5 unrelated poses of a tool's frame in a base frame.
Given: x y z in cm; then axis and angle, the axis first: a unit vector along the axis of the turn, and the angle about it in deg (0 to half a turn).
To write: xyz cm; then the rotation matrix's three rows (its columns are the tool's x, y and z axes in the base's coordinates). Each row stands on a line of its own. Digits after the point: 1 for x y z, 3 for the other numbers.
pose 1, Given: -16.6 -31.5 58.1 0.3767 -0.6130 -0.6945 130.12
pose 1, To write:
-16.6 -31.5 58.1
-0.411 0.151 -0.899
-0.911 -0.026 0.412
0.039 0.988 0.149

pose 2, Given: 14.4 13.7 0.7 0.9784 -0.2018 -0.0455 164.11
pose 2, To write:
14.4 13.7 0.7
0.916 -0.375 -0.143
-0.400 -0.882 -0.250
-0.032 0.286 -0.958

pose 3, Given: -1.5 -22.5 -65.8 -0.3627 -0.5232 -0.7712 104.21
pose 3, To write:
-1.5 -22.5 -65.8
-0.082 0.984 -0.159
-0.511 0.095 0.854
0.856 0.151 0.495

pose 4, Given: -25.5 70.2 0.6 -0.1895 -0.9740 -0.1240 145.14
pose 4, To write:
-25.5 70.2 0.6
-0.755 0.407 -0.514
0.265 0.907 0.328
0.600 0.112 -0.793

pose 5, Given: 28.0 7.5 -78.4 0.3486 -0.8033 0.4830 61.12
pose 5, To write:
28.0 7.5 -78.4
0.546 -0.568 -0.616
0.278 0.817 -0.506
0.790 0.105 0.604

